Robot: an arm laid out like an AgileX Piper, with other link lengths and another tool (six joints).
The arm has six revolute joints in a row. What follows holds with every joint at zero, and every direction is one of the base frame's.
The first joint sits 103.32 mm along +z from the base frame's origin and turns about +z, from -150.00 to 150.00 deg.
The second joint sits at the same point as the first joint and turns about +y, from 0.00 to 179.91 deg.
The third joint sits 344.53 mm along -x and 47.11 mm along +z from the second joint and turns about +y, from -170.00 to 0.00 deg.
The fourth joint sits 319.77 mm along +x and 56.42 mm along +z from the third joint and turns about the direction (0.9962, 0, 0.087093), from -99.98 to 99.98 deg.
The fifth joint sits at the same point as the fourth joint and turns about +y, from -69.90 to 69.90 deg.
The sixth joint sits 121.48 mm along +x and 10.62 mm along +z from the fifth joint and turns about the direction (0.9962, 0, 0.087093), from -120.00 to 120.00 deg.
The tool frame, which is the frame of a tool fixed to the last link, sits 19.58 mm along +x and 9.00 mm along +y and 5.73 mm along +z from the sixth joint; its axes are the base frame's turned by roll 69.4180, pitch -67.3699 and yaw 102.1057 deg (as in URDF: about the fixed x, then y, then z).
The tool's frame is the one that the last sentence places.
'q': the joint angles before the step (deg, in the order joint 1, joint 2, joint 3, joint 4, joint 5, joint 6). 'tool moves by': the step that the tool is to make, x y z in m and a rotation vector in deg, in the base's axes. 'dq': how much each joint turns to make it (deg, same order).
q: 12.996 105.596 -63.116 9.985 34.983 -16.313
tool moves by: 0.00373 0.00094 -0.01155 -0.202 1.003 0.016
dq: 0.000 1.851 -0.556 0.124 -0.262 -0.136
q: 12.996 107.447 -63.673 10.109 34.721 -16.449
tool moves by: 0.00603 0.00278 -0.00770 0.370 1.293 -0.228
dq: 0.000 1.923 -1.506 0.778 0.789 -0.157
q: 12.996 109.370 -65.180 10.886 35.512 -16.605
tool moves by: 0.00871 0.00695 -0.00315 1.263 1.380 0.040
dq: 0.154 2.015 -2.575 1.989 1.765 -0.890
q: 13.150 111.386 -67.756 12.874 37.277 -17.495
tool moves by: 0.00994 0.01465 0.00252 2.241 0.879 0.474
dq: 0.775 1.827 -3.298 3.006 2.049 -1.197
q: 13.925 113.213 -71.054 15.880 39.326 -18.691
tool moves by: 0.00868 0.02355 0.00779 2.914 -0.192 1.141
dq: 1.670 1.374 -3.386 3.526 1.398 -1.278
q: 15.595 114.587 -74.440 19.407 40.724 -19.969
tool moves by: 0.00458 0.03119 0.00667 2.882 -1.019 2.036
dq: 2.603 1.282 -2.849 3.451 0.103 -1.451
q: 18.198 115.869 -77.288 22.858 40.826 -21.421
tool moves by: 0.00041 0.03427 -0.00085 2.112 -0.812 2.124
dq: 3.156 1.797 -2.345 2.528 -0.817 -0.696
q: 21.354 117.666 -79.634 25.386 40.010 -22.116
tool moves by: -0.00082 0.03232 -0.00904 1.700 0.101 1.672
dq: 2.919 2.620 -2.340 2.305 -0.830 -0.361
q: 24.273 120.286 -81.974 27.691 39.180 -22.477
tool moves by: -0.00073 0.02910 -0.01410 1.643 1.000 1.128
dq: 2.429 3.220 -2.581 2.554 -0.399 -0.309
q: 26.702 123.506 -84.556 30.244 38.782 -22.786
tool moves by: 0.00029 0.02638 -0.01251 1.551 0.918 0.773
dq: 2.062 3.162 -2.944 2.233 -0.140 -0.026
